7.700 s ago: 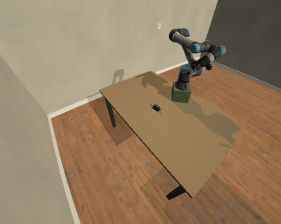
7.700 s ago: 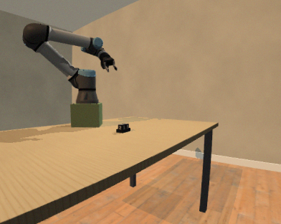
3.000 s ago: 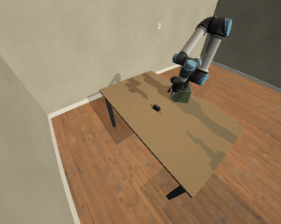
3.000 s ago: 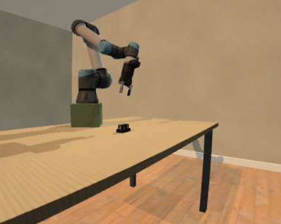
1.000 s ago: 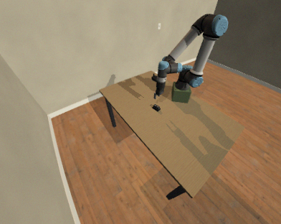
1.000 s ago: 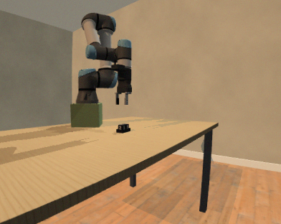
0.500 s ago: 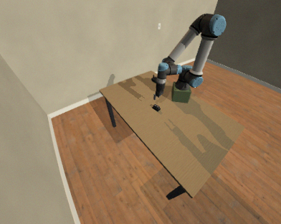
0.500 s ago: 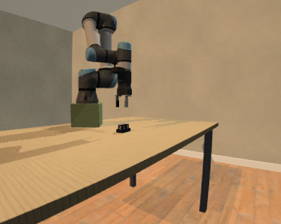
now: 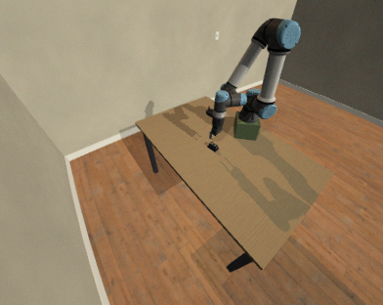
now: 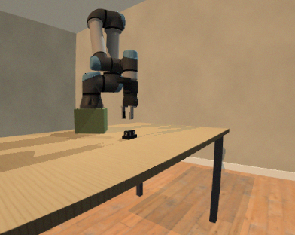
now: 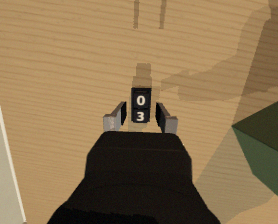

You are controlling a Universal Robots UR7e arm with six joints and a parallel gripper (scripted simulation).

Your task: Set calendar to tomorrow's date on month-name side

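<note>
Right now my hand is 110 mm above the black calendar tray and 20 mm to the right of it.
</note>
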